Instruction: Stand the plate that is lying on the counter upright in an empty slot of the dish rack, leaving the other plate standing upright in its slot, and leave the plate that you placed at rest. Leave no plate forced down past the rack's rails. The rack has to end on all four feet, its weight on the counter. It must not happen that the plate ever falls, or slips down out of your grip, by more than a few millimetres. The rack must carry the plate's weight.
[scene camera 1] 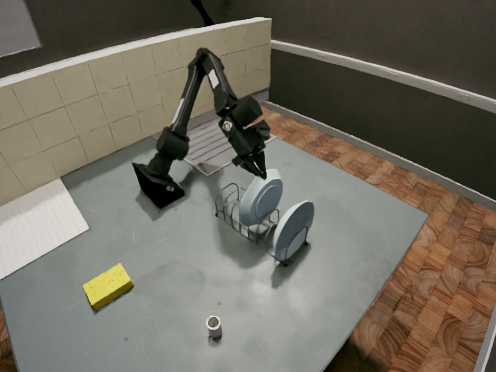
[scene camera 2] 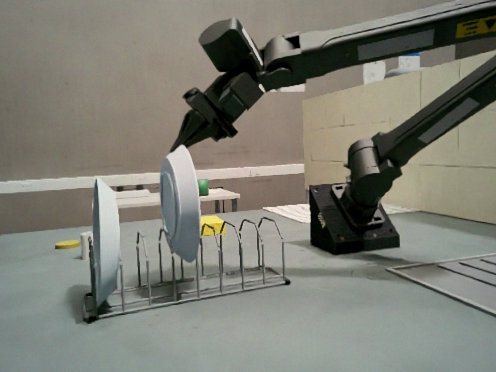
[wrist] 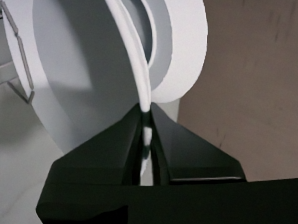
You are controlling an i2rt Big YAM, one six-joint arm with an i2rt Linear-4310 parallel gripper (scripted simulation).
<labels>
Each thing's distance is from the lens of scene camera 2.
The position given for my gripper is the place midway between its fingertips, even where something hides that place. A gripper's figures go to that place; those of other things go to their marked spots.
my gripper (scene camera 2: 172, 153): 73 cm
pale blue plate (scene camera 2: 179, 196): 66 cm
</labels>
